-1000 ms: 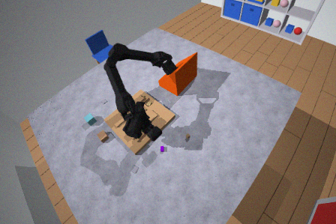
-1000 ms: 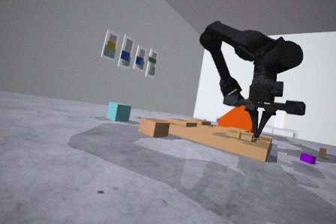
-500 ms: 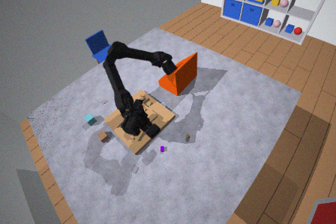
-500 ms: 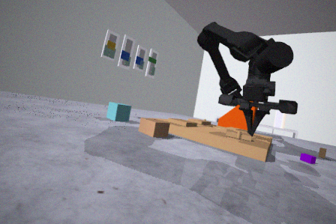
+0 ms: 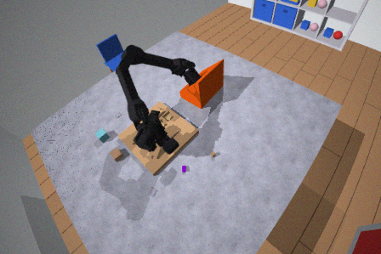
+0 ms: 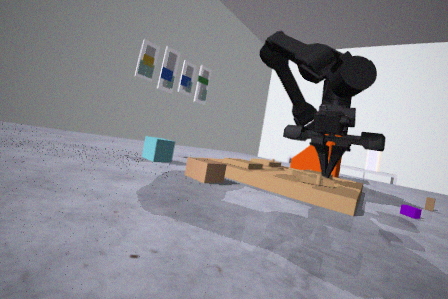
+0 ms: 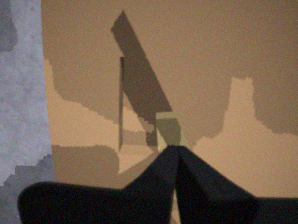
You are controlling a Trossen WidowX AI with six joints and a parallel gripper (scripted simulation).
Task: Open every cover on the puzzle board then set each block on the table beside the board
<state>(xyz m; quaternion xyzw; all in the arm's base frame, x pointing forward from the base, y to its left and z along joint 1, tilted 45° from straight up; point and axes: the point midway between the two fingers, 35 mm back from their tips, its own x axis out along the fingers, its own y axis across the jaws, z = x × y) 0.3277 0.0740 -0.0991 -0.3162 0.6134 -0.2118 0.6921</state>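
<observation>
Right now my gripper tip is 90 mm to the left of the tan puzzle board and 10 mm past it. Round my gripper tip: cyan block 280 mm to the right, 210 mm ahead; then small brown block 190 mm to the left, 140 mm behind, 10 mm below; then purple block 150 mm to the left, 20 mm below.
</observation>
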